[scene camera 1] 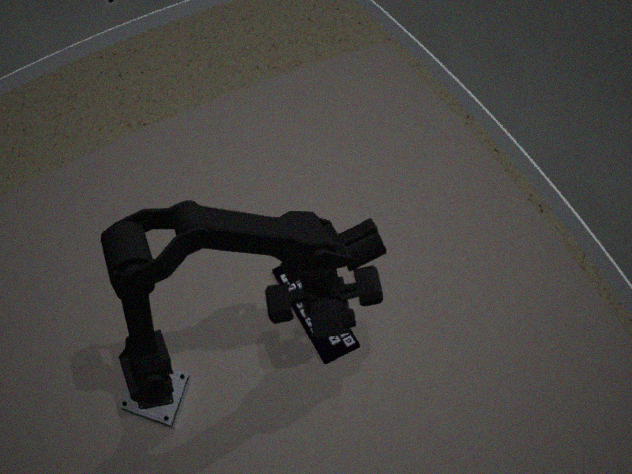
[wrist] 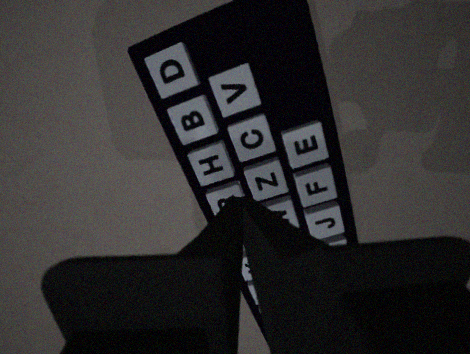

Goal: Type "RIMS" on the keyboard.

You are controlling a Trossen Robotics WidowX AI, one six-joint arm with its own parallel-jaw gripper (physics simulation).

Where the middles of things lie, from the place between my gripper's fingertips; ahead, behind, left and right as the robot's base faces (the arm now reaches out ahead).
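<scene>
Black keyboard [scene camera 1: 328, 352]: 1 cm below my hand, 2 cm behind it, 2 cm to the left of it.
</scene>
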